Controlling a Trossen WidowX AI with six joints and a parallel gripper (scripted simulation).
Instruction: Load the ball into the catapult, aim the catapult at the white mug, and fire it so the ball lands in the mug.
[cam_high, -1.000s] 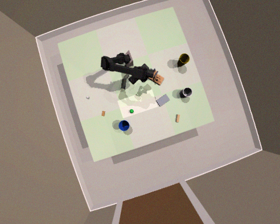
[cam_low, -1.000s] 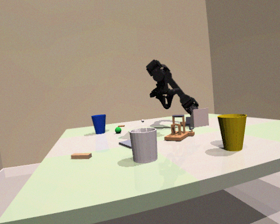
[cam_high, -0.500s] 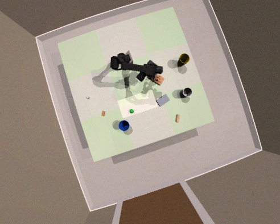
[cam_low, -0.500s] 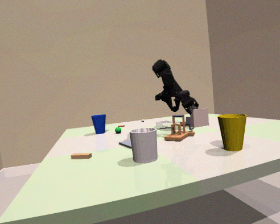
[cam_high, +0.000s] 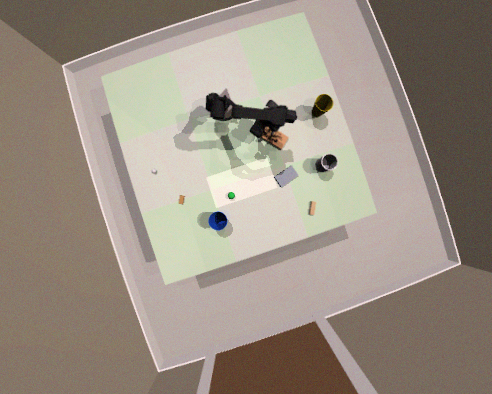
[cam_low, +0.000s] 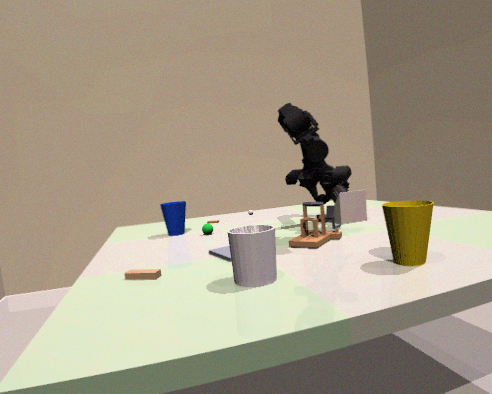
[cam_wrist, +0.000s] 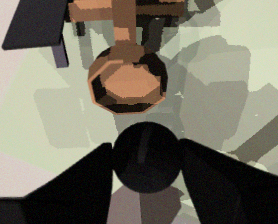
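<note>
Now: the brown wooden catapult 4 cm ahead of my gripper tip, 5 cm to the left of it and 5 cm below it. Round my gripper tip: yellow cup: 4 cm ahead, 36 cm to the left, 7 cm below; then flat grey plate: 32 cm ahead, 5 cm to the left, 9 cm below; then black ball: 1 cm above.
</note>
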